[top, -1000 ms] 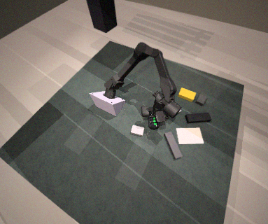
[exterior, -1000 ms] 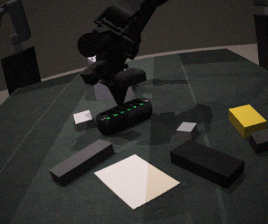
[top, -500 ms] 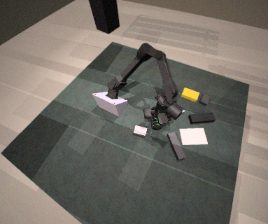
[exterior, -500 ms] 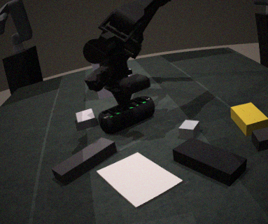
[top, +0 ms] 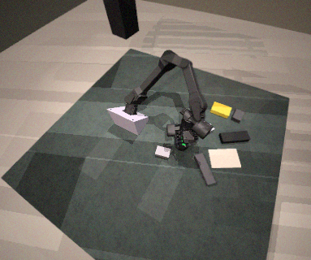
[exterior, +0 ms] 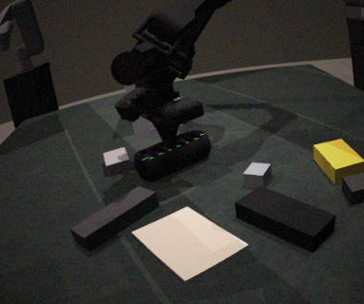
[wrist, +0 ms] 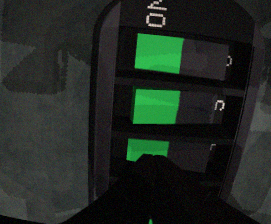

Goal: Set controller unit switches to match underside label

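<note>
The grey cube lies 9 cm ahead of my gripper tip, 16 cm to the left of it and 3 cm below it. Also, from my gripper tip: cream plate: 24 cm ahead, 4 cm to the left, 4 cm below; then yellow block: 9 cm ahead, 32 cm to the left, 3 cm below.
</note>
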